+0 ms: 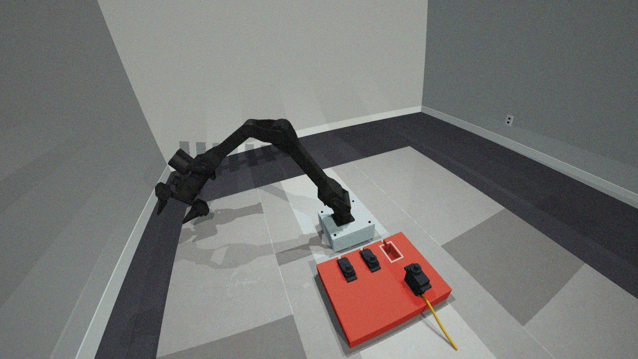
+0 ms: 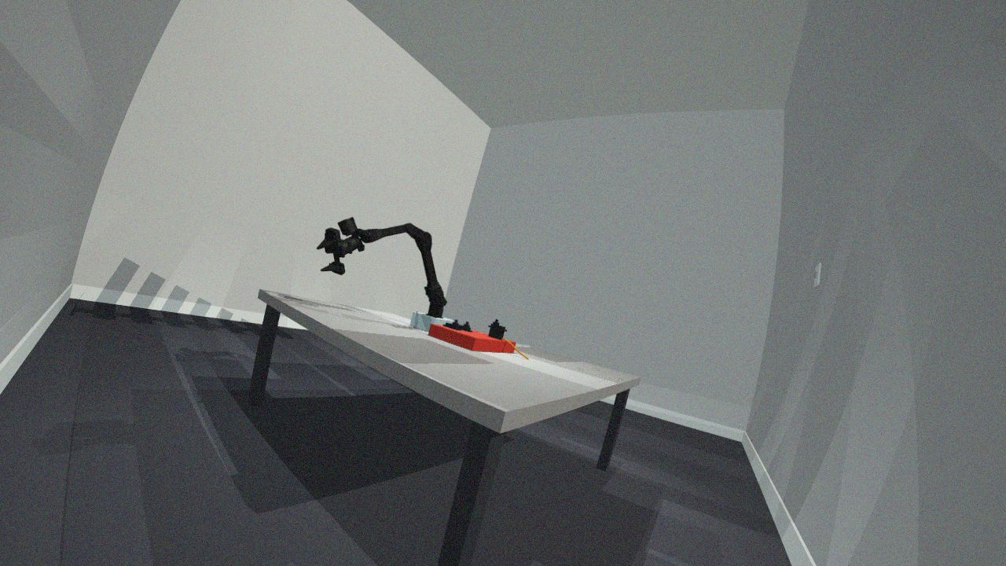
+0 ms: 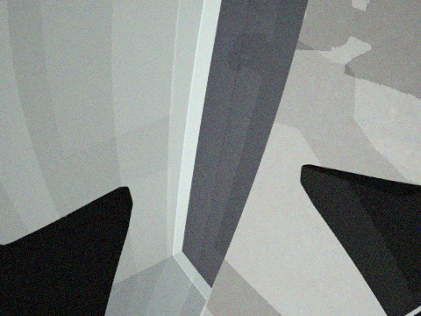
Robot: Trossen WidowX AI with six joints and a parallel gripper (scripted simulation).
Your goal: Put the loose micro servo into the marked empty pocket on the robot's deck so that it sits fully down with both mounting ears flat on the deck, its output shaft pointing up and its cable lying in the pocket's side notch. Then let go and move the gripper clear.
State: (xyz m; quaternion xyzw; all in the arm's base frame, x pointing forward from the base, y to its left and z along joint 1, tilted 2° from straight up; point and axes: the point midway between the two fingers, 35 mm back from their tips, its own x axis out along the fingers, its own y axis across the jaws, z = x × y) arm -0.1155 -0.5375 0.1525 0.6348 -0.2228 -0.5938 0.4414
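The red deck lies 580 mm to the left of my gripper tip, 400 mm ahead of it and 160 mm below it.
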